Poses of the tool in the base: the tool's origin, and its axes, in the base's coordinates. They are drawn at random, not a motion.
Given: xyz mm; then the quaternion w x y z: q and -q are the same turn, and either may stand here.
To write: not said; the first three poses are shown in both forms.
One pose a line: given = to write
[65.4 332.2 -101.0 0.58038 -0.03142 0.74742 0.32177] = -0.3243 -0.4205 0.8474; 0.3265 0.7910 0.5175; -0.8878 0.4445 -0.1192; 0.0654 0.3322 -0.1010
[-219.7 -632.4 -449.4 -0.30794 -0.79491 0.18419 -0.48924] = 0.4534 -0.5941 0.6644; 0.0085 -0.7425 -0.6698; 0.8913 0.3093 -0.3316; -0.2197 -0.6324 -0.4494
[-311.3 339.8 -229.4 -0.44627 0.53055 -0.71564 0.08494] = -0.0387 -0.6836 0.7289; -0.8352 0.4226 0.3520; -0.5486 -0.5951 -0.5873; -0.3113 0.3398 -0.2294
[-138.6 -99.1 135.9 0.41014 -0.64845 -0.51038 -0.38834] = 0.1774 0.9805 0.0850; 0.3434 -0.1426 0.9283; 0.9223 -0.1355 -0.3620; -0.1386 -0.0991 0.1359
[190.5 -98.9 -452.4 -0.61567 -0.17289 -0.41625 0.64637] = -0.1821 0.9398 0.2890; -0.6520 0.1046 -0.7510; -0.7360 -0.3252 0.5937; 0.1905 -0.0989 -0.4524
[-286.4 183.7 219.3 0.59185 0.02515 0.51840 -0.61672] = -0.2982 0.7561 0.5826; -0.7039 0.2380 -0.6692; -0.6447 -0.6096 0.4613; -0.2864 0.1837 0.2193
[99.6 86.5 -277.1 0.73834 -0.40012 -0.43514 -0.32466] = 0.4105 0.8276 -0.3828; -0.1312 0.4690 0.8734; 0.9024 -0.3083 0.3011; 0.0996 0.0865 -0.2771
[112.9 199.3 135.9 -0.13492 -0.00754 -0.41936 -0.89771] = -0.9635 -0.2359 0.1267; 0.2486 -0.6119 0.7509; -0.0996 0.7550 0.6482; 0.1129 0.1993 0.1359
